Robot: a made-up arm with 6 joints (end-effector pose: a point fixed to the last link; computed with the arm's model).
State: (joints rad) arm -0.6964 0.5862 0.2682 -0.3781 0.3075 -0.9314
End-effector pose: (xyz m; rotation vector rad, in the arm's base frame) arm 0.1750 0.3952 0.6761 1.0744 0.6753 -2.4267
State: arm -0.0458 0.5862 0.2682 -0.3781 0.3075 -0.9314
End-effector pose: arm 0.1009 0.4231 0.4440 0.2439 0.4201 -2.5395
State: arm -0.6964 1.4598 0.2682 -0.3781 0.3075 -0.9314
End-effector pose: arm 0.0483 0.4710 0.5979 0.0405 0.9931 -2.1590
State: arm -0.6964 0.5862 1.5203 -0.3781 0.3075 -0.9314
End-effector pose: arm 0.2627 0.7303 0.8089 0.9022 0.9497 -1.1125
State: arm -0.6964 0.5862 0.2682 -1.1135 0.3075 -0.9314
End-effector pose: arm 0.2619 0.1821 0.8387 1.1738 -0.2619 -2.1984
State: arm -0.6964 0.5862 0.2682 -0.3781 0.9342 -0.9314
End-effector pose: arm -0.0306 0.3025 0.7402 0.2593 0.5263 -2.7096
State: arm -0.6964 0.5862 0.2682 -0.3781 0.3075 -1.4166
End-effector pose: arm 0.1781 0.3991 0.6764 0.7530 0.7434 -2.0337
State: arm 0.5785 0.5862 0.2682 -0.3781 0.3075 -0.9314
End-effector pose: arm -0.0642 0.3583 0.2888 -0.5273 0.1546 -2.4315
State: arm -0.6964 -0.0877 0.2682 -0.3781 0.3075 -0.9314
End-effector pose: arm 0.1863 0.3029 0.7678 1.9089 0.2947 -2.3778
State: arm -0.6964 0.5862 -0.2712 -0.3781 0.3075 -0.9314
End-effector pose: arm 0.0232 0.3224 0.6656 -1.0214 -0.4056 2.8785
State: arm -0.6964 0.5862 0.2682 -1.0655 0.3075 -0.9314
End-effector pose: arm 0.2586 0.1924 0.8233 1.1716 -0.2036 -2.2205
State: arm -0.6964 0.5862 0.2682 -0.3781 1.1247 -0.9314
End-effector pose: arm -0.0810 0.2780 0.7859 -0.0002 0.4704 -2.7502
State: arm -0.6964 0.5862 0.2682 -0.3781 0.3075 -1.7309
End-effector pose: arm 0.1791 0.4022 0.6764 0.5580 0.7648 -1.7708
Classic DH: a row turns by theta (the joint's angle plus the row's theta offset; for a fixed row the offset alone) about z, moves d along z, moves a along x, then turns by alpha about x. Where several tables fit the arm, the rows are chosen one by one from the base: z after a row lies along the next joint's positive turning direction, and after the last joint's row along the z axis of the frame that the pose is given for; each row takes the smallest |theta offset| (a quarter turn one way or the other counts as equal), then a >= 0, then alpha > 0; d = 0 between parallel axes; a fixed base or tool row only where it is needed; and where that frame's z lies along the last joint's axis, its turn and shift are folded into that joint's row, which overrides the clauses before.
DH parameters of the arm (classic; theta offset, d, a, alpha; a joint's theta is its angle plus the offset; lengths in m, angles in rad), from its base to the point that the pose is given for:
base (fixed): 0.6251 0.5561 -0.0065 -1.2939
joint 1: 1.3453 0.09 0.102 0.7185
joint 2: -1.433 0.5908 0.0018 1.1944
joint 3: -1.4323 0.1444 0.0642 -1.5321
joint 4: -1.5666 0.0963 0.0046 1.5047
joint 5: 1.2483 -0.0479 -0.0369 -1.726
joint 6: -1.146 0.3872 -0.0101 2.2696
tool (fixed): 1.0516 0.0035 0 0

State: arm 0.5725 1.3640 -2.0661 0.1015 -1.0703 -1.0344
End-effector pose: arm 0.2050 0.3307 0.7372 0.3890 -1.4730 -1.5392
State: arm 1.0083 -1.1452 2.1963 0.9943 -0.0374 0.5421
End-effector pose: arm -0.4088 0.4948 0.1927 -0.1603 -0.0937 -2.7631
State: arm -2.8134 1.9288 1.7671 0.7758 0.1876 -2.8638
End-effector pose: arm -0.6243 0.3021 0.6209 -0.6848 -0.1941 1.3172
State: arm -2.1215 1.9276 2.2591 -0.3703 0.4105 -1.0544
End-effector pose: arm -0.5114 0.5456 1.0806 0.5784 0.5792 0.5872
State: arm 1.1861 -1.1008 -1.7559 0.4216 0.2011 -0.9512
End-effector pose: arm -0.2189 0.3371 0.2267 -1.8955 0.4795 1.2853
